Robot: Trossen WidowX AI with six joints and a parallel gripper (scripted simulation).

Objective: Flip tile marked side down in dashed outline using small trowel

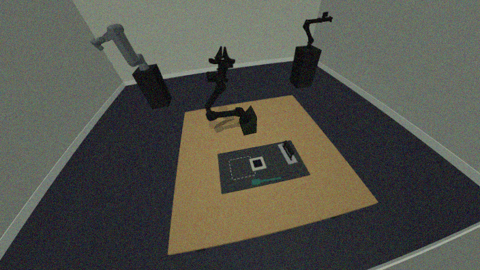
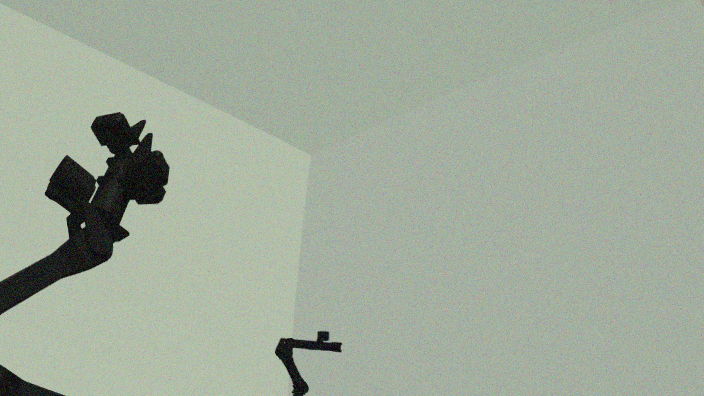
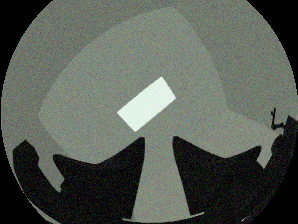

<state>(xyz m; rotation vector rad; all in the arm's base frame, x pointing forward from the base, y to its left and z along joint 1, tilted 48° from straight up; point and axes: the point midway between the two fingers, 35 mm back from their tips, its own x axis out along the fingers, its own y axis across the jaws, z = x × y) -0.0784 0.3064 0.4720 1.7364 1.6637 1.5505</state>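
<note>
Right now my gripper tip is 44 cm short of the small trowel, 37 cm to the right of it and 67 cm above it. The rest, counted from my gripper tip: dark mat: 46 cm ahead, 14 cm to the left, 72 cm below; then green strip: 60 cm ahead, 11 cm to the left, 70 cm below; then tile: 46 cm ahead, 11 cm to the left, 70 cm below.
</note>
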